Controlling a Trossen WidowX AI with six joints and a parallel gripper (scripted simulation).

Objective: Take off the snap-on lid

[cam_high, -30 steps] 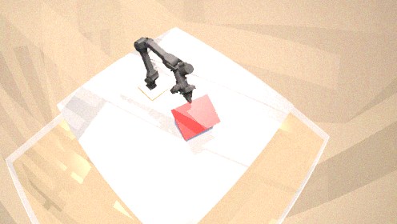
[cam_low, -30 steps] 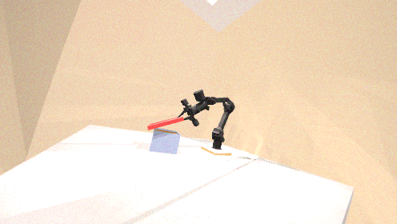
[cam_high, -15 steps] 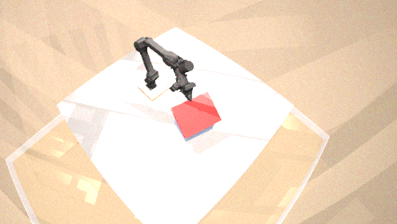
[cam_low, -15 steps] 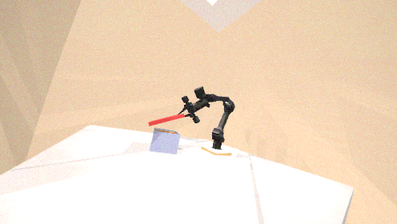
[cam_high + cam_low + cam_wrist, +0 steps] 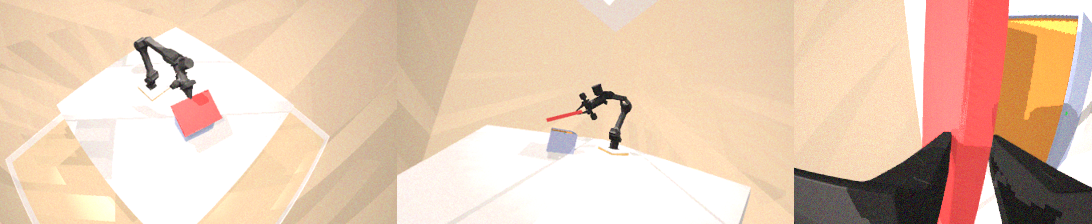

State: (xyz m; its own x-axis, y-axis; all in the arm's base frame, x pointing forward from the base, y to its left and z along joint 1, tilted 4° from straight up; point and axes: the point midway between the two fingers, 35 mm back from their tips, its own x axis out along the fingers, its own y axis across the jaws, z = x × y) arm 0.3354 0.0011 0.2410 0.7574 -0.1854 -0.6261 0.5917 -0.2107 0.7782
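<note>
The red lid lies 70 mm ahead of my gripper tip, 20 mm to the right of it and 30 mm below it. From my gripper tip the other things lie so: storage box: 50 mm ahead, 10 mm to the right, 170 mm below.
</note>
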